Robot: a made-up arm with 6 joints.
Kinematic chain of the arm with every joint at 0, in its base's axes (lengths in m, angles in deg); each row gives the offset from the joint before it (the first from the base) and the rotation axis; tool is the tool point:
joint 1: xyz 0 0 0.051 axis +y
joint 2: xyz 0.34 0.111 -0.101 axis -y
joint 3: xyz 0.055 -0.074 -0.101 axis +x
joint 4: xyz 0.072 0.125 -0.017 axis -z
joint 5: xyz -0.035 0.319 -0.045 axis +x
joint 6: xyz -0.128 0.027 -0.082 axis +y
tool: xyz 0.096 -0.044 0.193
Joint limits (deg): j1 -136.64..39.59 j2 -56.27..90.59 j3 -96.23..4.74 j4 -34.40..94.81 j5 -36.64..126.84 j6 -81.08..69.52
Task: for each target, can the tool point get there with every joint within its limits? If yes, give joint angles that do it. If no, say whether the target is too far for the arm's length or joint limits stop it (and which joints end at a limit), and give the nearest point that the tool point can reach.
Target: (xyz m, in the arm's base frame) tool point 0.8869 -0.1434 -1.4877
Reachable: no: too far | nearest point 0.5506 -0.0389 -0.8806 | short by 0.702 m
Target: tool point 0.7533 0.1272 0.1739
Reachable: yes | joints -39.53 43.03 -72.46 -5.25 54.74 -0.14
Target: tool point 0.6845 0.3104 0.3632
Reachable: yes | joints -37.70 19.36 -17.88 55.01 25.09 19.26
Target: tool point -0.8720 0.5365 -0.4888
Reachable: no: joint limits stop it (at a limit: joint 1, joint 2, joint 5, joint 6) | nearest point -0.4413 0.3122 -0.4173 | short by 0.491 m
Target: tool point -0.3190 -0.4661 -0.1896
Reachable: no: joint limits stop it (at a limit: joint 1, joint 2, joint 3, joint 6) | nearest point -0.3202 -0.1768 -0.2011 | short by 0.290 m
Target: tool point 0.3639 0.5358 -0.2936
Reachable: yes | joints 0.67 -12.36 -9.72 44.66 62.33 -68.46
